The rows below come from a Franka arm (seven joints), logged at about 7 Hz.
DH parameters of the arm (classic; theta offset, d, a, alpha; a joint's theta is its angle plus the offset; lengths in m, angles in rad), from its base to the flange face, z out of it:
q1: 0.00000 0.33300 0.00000 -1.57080
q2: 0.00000 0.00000 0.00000 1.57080
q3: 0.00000 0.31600 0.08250 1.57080
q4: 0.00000 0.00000 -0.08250 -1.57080
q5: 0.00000 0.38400 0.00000 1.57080
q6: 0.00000 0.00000 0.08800 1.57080
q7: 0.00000 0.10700 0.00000 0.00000
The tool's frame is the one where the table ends.
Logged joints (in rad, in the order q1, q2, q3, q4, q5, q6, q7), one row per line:
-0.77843 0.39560 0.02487 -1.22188 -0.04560 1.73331 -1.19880
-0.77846 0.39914 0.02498 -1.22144 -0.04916 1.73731 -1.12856
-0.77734 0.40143 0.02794 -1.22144 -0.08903 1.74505 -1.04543
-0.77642 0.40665 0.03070 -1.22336 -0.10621 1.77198 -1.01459
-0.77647 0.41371 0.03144 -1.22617 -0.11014 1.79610 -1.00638
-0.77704 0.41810 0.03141 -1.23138 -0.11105 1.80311 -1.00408
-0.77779 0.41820 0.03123 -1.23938 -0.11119 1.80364 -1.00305
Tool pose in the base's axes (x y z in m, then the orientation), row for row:
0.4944 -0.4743 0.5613 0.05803 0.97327 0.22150 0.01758
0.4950 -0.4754 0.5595 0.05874 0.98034 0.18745 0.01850
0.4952 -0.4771 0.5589 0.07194 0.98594 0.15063 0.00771
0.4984 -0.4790 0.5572 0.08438 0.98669 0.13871 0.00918
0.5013 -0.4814 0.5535 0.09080 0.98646 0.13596 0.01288
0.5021 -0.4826 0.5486 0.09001 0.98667 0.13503 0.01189
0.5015 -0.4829 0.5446 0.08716 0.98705 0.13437 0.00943
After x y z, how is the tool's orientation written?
As a quaternion, w x y z.
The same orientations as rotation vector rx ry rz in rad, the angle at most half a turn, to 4 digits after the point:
2.9496 0.6713 0.0533
2.9697 0.5678 0.0560
2.9631 0.4527 0.0232
2.9436 0.4138 0.0274
2.9318 0.4041 0.0383
2.9338 0.4015 0.0354
2.9398 0.4002 0.0281

